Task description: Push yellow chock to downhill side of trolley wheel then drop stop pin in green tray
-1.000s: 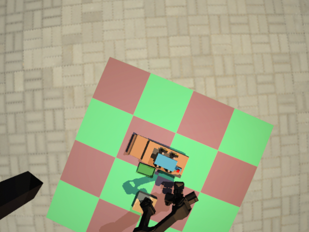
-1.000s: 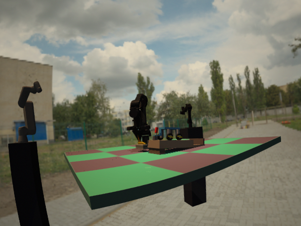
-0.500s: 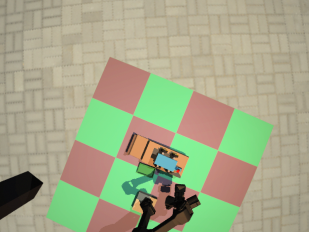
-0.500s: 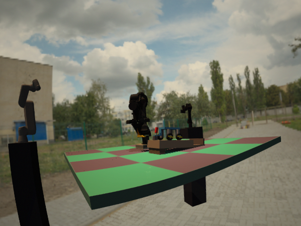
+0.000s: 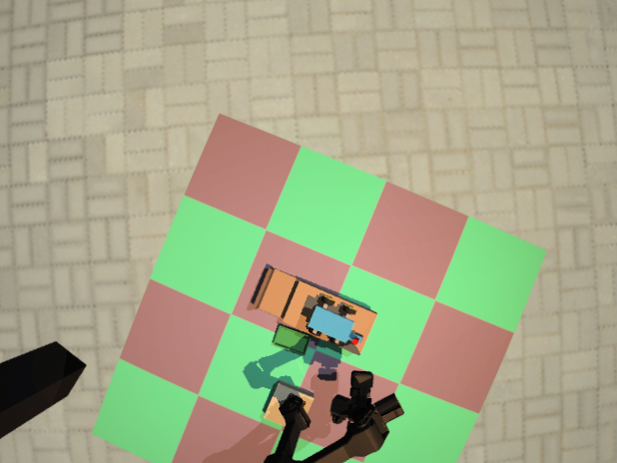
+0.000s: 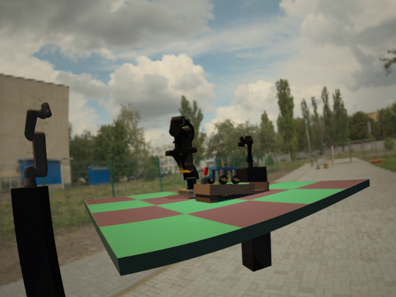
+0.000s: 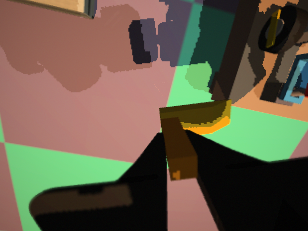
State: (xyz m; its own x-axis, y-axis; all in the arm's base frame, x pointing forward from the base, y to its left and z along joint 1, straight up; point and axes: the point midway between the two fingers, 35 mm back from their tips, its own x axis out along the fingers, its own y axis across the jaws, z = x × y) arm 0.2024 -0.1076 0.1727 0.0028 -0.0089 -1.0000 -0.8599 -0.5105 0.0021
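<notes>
Now: the yellow chock 20 mm ahead of my gripper tip, 10 mm to the left of it and 10 mm below it. The rest, counted from my gripper tip: red-headed stop pin (130 mm ahead, 80 mm to the left, 50 mm below); then green tray (20 mm behind, 240 mm to the left, 180 mm below); then blue trolley (130 mm ahead, 170 mm to the left, 60 mm below).
</notes>
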